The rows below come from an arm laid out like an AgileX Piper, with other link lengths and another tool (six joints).
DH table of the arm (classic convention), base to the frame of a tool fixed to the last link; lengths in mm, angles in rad. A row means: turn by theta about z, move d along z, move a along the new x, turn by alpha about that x. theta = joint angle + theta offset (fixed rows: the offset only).
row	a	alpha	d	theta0
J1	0	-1.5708	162.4	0
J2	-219.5	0	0	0.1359
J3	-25.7	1.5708	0	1.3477
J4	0	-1.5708	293.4	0
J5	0	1.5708	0	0
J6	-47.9	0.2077	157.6	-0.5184
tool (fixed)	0	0	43.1	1.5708
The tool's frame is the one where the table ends.
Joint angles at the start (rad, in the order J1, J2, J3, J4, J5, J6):
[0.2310, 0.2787, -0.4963, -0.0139, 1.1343, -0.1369]
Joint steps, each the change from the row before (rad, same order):
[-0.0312, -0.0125, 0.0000, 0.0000, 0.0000, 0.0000]
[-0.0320, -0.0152, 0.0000, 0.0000, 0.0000, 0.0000]
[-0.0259, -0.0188, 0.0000, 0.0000, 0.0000, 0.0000]
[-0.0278, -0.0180, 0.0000, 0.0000, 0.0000, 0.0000]
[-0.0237, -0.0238, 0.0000, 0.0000, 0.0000, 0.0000]
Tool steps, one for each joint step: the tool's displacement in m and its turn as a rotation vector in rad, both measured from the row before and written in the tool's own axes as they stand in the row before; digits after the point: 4 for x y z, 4 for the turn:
[-0.0072, -0.0033, -0.0010, 0.0081, -0.0242, 0.0218]
[-0.0076, -0.0032, -0.0015, 0.0066, -0.0266, 0.0225]
[-0.0068, -0.0021, -0.0026, 0.0004, -0.0258, 0.0190]
[-0.0071, -0.0024, -0.0024, 0.0023, -0.0266, 0.0196]
[-0.0069, -0.0013, -0.0038, -0.0044, -0.0281, 0.0178]

